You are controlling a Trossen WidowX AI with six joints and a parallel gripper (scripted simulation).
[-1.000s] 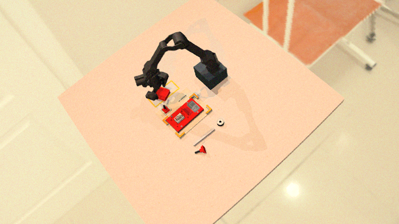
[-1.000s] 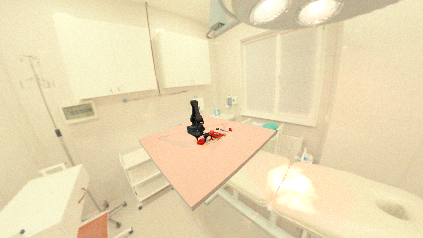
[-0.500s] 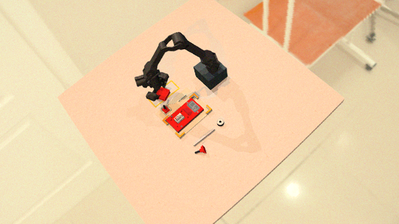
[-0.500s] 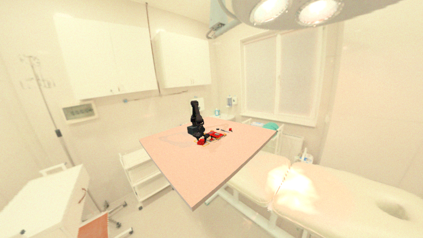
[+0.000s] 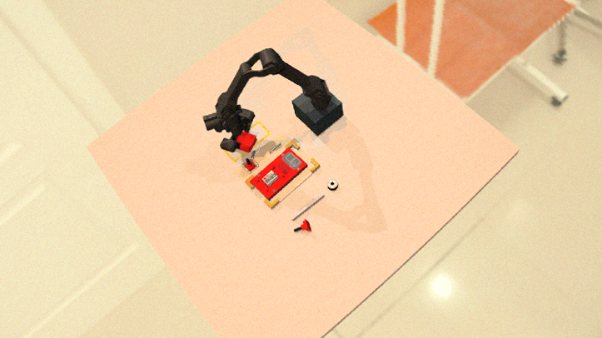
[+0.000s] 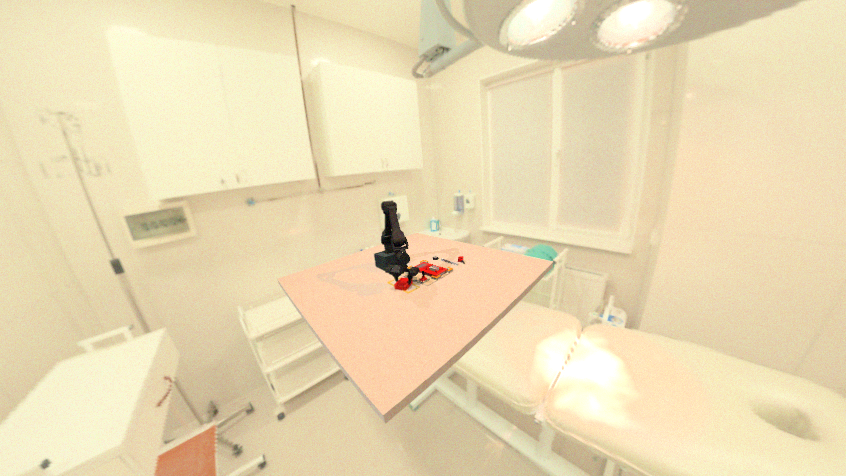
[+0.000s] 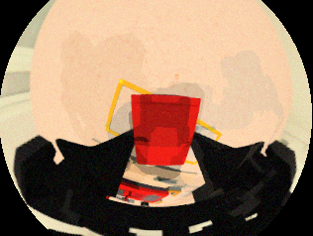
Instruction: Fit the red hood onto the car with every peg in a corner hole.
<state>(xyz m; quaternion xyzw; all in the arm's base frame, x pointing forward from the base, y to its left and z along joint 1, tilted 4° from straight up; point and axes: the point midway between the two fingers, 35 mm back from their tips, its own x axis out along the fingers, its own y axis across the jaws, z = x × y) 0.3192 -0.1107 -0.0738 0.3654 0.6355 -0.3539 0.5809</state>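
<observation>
Right now my gripper tip is 230 mm to the right of the grey engine block, 10 mm below it and 10 mm short of it. From my gripper tip the other things lie so: thin axle rod: 400 mm to the left, 40 mm behind; then red hood: right at my gripper tip; then wheel: 380 mm to the left, 160 mm behind.
</observation>
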